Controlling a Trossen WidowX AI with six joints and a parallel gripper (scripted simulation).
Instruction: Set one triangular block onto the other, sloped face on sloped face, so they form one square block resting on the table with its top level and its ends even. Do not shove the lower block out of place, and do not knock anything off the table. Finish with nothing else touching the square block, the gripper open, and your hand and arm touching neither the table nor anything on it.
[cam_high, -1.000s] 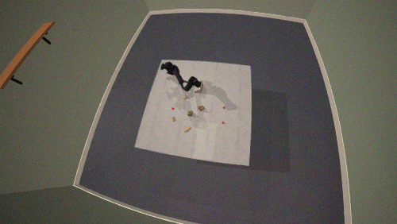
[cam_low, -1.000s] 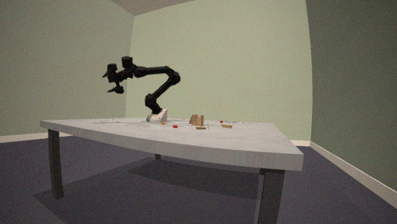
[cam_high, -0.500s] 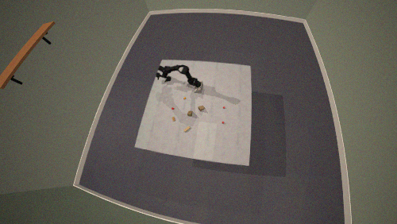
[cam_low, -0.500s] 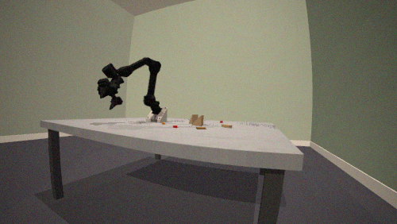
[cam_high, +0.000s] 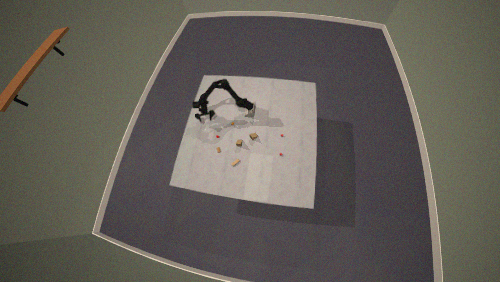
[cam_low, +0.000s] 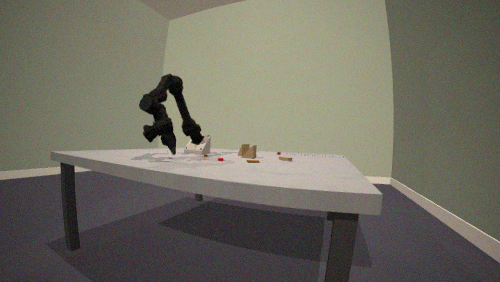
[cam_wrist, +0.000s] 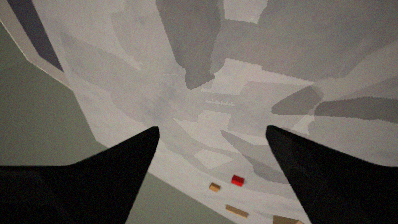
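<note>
My gripper tip is 5 cm past the orange piece, 26 cm to the right of it and 3 cm above it.
</note>
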